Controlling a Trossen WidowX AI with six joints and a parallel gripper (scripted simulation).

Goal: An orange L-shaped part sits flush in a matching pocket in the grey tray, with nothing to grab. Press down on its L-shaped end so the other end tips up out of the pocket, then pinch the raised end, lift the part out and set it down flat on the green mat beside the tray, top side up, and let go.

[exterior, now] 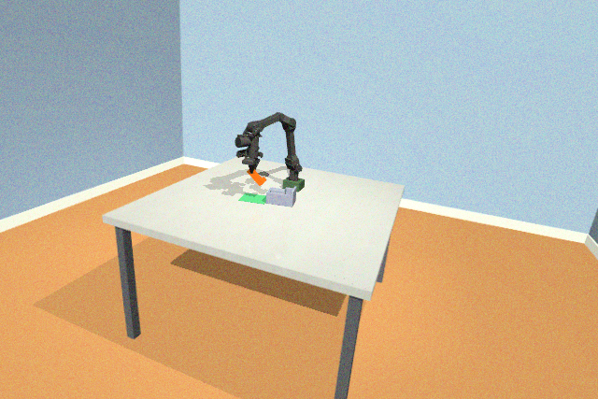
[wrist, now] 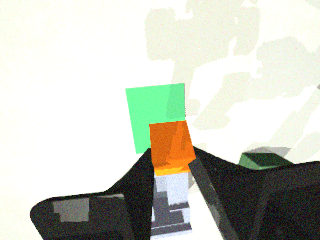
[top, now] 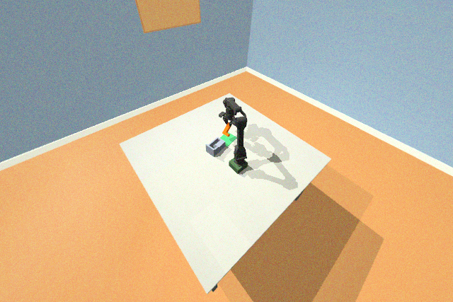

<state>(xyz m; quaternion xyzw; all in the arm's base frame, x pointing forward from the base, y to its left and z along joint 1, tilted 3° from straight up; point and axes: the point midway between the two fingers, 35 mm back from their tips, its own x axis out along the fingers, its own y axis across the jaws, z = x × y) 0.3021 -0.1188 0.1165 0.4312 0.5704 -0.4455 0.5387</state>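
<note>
The green mat lies 20 mm to the left of my gripper tip and 170 mm below it. Round my gripper tip: orange l-shaped part 20 mm behind, 30 mm to the left, 30 mm below.
</note>
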